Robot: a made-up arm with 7 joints.
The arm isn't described. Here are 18 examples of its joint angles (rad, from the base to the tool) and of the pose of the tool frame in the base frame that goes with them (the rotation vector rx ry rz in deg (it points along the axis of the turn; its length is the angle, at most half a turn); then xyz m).
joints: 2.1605 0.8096 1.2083 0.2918 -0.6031 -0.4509 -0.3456
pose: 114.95 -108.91 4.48 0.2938 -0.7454 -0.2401
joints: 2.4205 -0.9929 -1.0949 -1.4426 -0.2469 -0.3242 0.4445
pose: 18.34 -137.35 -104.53 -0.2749 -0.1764 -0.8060
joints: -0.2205 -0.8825 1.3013 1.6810 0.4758 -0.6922 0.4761
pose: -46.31 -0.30 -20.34 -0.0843 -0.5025 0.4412
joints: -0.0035 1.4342 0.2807 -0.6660 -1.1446 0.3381 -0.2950
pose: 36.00 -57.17 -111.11 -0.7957 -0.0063 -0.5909
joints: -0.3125 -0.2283 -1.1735 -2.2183 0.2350 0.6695 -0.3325
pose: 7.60 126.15 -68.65 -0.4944 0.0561 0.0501
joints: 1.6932 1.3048 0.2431 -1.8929 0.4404 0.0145 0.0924
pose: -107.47 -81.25 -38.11 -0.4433 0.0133 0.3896
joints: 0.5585 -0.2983 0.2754 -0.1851 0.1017 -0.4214 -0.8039
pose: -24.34 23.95 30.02 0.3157 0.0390 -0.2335
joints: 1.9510 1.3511 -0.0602 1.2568 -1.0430 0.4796 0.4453
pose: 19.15 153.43 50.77 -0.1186 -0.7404 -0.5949
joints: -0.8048 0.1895 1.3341 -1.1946 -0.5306 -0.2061 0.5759
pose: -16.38 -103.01 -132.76 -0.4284 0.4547 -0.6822
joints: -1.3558 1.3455 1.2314 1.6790 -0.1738 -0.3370 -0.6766
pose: 34.75 -74.75 -6.62 0.0140 -0.4742 0.4040
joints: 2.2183 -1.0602 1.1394 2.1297 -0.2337 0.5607 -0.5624
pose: 119.38 61.16 33.80 -0.2288 0.4230 -0.0103
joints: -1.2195 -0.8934 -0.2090 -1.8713 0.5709 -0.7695 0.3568
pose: 42.27 -109.22 128.74 -0.1125 0.0352 0.5996
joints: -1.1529 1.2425 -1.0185 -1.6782 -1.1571 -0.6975 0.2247
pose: 105.03 27.46 -101.86 -1.0269 -0.0727 -0.4395
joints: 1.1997 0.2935 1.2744 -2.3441 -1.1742 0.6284 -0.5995
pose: -62.73 -110.43 -4.14 -0.6480 -0.2489 0.5016
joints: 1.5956 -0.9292 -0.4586 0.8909 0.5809 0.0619 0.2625
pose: -93.22 -29.17 26.68 0.1907 -0.0510 0.3560
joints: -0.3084 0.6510 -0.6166 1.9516 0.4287 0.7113 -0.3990
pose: -13.29 -13.67 -2.15 0.1312 -0.0702 -0.1542
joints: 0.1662 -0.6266 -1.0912 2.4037 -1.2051 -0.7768 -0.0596
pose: 157.69 -36.25 -39.17 0.0603 -0.0258 -0.9588
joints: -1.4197 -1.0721 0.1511 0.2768 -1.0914 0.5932 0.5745
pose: 81.72 -76.81 79.77 0.7524 0.0706 -0.1002
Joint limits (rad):
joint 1: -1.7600..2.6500
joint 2: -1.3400..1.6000
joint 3: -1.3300..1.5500
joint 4: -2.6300..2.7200
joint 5: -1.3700..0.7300
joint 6: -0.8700..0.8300
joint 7: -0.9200..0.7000
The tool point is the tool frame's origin. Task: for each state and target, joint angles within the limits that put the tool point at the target. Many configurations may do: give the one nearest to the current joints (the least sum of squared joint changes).
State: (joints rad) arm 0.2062 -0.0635 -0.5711 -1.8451 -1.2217 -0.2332 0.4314
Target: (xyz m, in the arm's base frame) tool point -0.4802 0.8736 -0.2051
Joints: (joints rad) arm 0.0569 -0.4230 -0.6695 -1.5299 -1.2270 -0.3617 0.4128
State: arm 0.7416 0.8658 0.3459 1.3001 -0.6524 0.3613 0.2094
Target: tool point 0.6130 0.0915 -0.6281
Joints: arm 0.5558 0.8332 0.3883 1.2579 -1.0857 -0.1231 0.4729
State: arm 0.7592 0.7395 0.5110 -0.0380 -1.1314 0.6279 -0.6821
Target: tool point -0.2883 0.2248 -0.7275
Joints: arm 0.5555 0.8230 0.2907 -0.1103 -1.1316 0.5984 -0.6139
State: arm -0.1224 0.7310 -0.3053 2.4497 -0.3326 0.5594 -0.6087
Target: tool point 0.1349 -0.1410 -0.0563
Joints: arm -0.1402 1.0209 -0.0557 2.1845 0.2324 0.6837 -0.7472
